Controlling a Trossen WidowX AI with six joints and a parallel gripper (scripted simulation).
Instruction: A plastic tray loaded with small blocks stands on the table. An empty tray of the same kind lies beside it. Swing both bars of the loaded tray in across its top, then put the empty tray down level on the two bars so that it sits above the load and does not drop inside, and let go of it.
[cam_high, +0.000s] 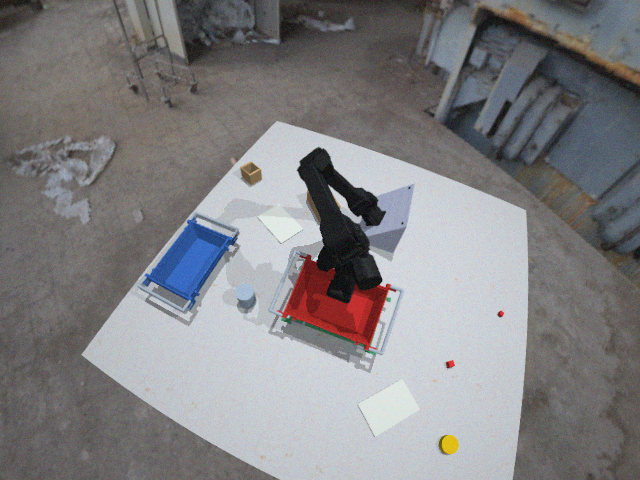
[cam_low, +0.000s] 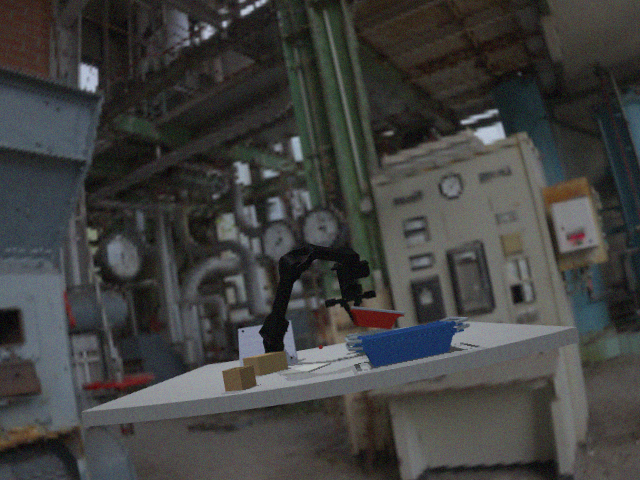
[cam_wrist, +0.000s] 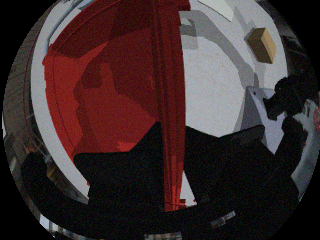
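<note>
The red tray lies 70 mm ahead of my gripper tip, 10 mm to the left of it and 10 mm above it. The rest, counted from my gripper tip: grey cylinder (160 mm ahead, 240 mm to the right, 80 mm below); yellow disc (250 mm ahead, 470 mm to the left, 100 mm below).
</note>
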